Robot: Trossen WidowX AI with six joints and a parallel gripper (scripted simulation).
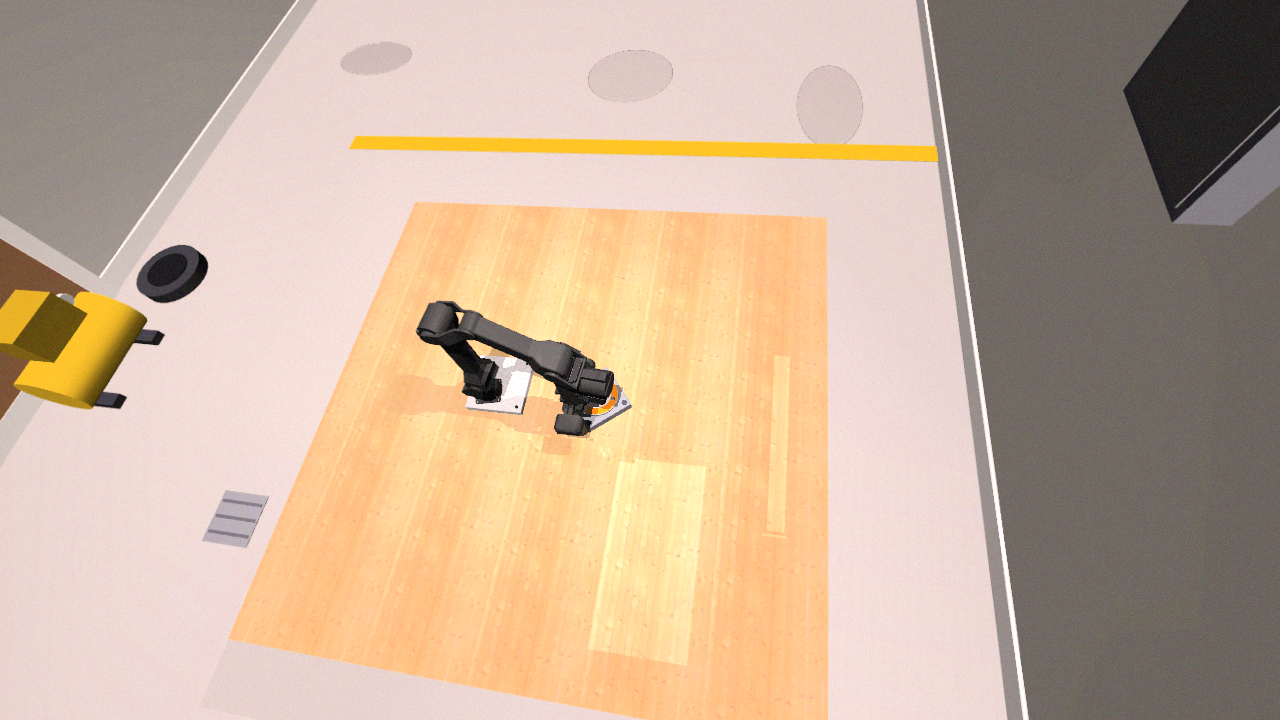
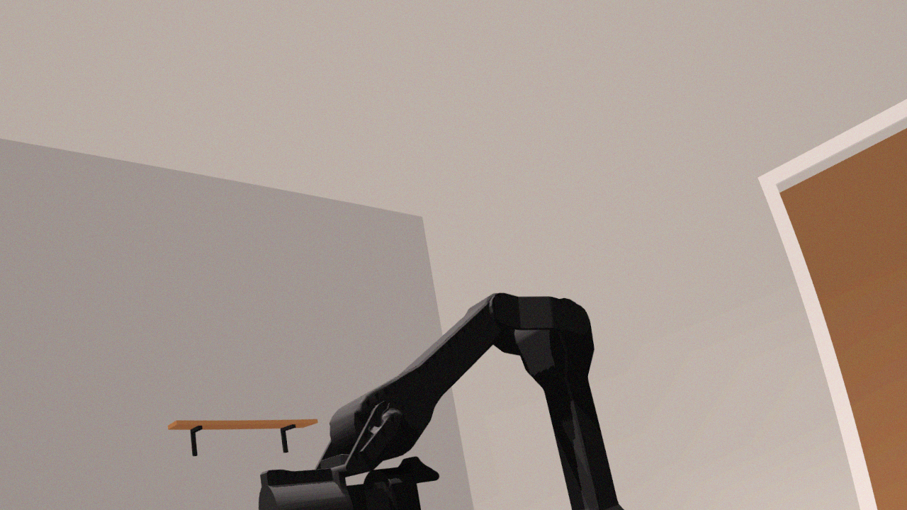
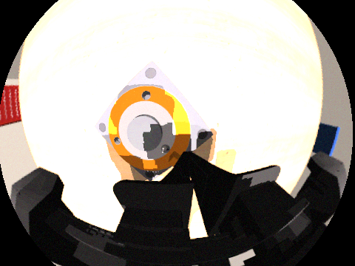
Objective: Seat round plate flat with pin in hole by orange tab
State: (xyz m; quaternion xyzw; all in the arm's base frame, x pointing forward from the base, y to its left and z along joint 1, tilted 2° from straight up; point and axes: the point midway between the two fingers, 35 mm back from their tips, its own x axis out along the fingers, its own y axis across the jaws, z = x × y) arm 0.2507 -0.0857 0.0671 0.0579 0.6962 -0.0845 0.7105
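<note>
My gripper tip is 20 mm short of the round plate, 30 mm to the right of it and 10 mm above it. The rest, counted from my gripper tip: square grey base 30 mm ahead, 40 mm to the left, 20 mm below.
</note>
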